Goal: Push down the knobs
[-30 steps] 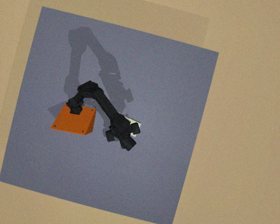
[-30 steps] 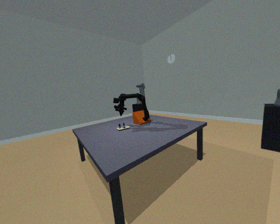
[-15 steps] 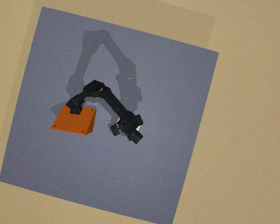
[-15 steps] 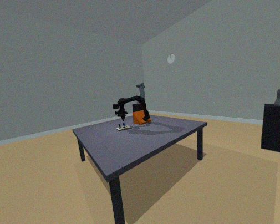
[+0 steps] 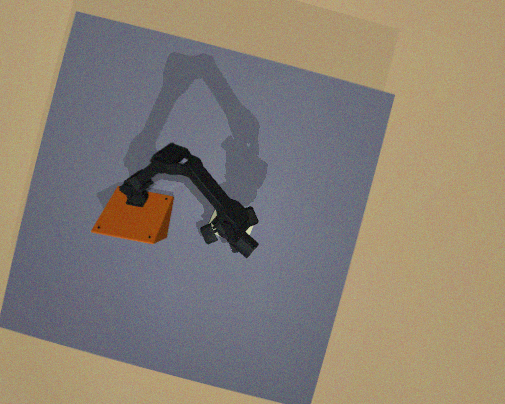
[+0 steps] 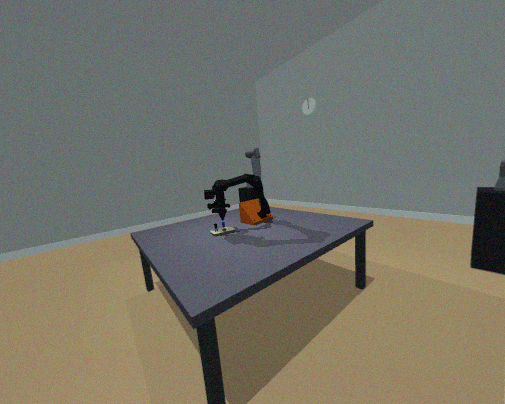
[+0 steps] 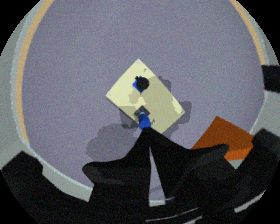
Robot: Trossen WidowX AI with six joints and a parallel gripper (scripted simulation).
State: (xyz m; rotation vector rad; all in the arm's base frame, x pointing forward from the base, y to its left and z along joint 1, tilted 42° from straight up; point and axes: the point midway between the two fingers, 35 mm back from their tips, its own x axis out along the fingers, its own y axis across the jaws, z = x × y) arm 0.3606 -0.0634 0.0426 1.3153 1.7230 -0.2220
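Right now the blue knob is 3 cm below my gripper tip. From my gripper tip the other things lie so: black knob: 3 cm ahead, 5 cm to the right, 4 cm below.
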